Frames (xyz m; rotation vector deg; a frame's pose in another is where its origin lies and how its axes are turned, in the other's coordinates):
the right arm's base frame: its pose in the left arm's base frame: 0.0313 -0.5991 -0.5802 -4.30 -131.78 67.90
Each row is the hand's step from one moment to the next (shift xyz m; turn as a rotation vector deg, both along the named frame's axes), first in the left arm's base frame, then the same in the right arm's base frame.
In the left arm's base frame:
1: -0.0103 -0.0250 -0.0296 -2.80 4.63 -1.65
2: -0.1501 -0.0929 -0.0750 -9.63 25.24 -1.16
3: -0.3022 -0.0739 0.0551 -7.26 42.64 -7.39
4: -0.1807 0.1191 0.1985 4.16 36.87 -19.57
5: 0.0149 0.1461 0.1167 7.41 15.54 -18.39
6: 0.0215 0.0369 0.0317 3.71 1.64 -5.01
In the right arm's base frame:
1: -0.0115 0.0095 0.0372 2.98 4.63 -1.28
2: 0.0675 0.0298 0.1770 14.94 18.16 -13.35
3: 0.2597 -0.0292 0.1775 15.19 33.11 -24.47
4: 0.2756 -0.0449 -0.0910 -1.56 36.74 -20.19
5: 0.0811 -0.0033 -0.1691 -9.95 22.18 -6.59
6: 0.0064 -0.0060 -0.0525 -4.89 4.13 -0.71

